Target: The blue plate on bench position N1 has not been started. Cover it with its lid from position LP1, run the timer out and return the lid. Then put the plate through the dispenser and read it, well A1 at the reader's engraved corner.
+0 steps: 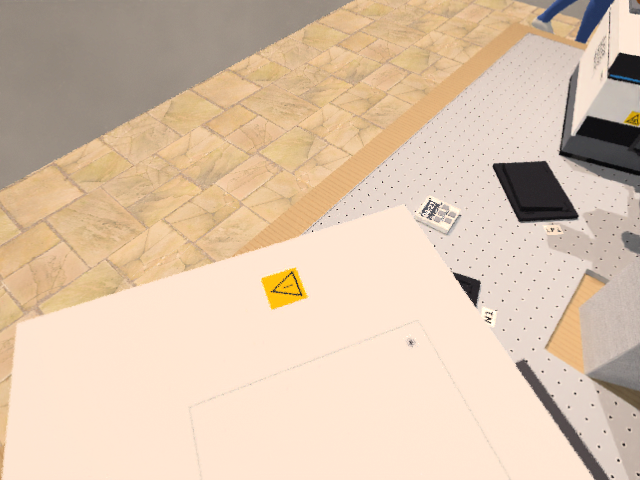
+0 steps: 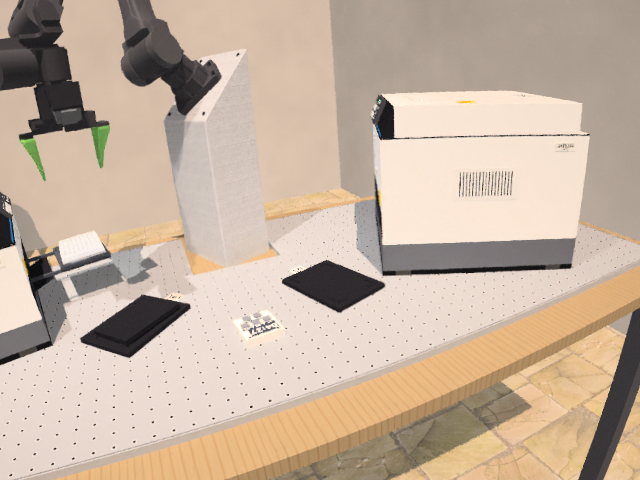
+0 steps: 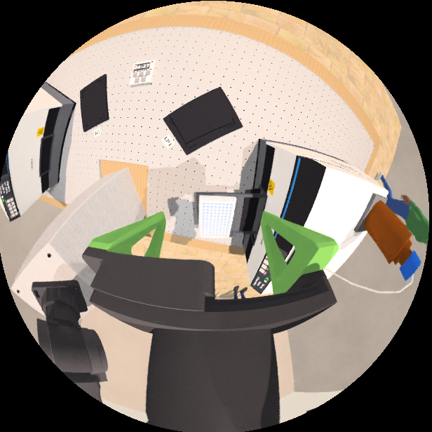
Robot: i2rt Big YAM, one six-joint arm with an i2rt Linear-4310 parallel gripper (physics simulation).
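Places are measured from the arm's base along level axes (x ahead, y left, z up), in centimetres.
Pixels of known places: gripper, between the fingertips: (image 2: 73, 173); arm's base, origin of its link: (image 2: 199, 89).
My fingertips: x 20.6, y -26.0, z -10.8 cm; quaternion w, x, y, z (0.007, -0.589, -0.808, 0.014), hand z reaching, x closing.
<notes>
Ahead of a thing's pixels: the offset from my fingertips to its top centre.
The plate @(dy -5.0, dx -13.2, dz -16.4 cm) (image 2: 82, 248) (image 3: 217, 220) is white with pale blue wells. It lies without a lid on the dispenser's extended carrier (image 3: 215, 193), beside the dispenser (image 1: 591, 72) (image 2: 15, 304) (image 3: 345, 200). My gripper (image 2: 72, 173) (image 3: 212, 216) is open and empty, high above the plate. A flat black slab, apparently the lid @(dy +5.7, dx +8.9, dz -24.7 cm) (image 1: 535, 186) (image 2: 136, 317) (image 3: 200, 115), lies on the black holder at LP1. The black holder at N1 @(dy +41.6, dx +11.0, dz -25.5 cm) (image 1: 469, 286) (image 2: 333, 285) (image 3: 95, 102) carries no plate. The timer @(dy +24.9, dx +19.4, dz -25.3 cm) (image 1: 437, 214) (image 2: 258, 325) (image 3: 143, 73) lies between the two holders. Well A1 cannot be made out.
The large white reader @(dy +77.2, dx +3.8, dz +5.5 cm) (image 1: 155, 361) (image 2: 480, 191) (image 3: 30, 150) stands beyond N1, at the opposite end from the dispenser. The grey arm pedestal (image 1: 615, 320) (image 2: 222, 180) (image 3: 100, 210) rises between the machines at the back. A person (image 1: 591, 23) (image 3: 390, 232) is beyond the dispenser.
</notes>
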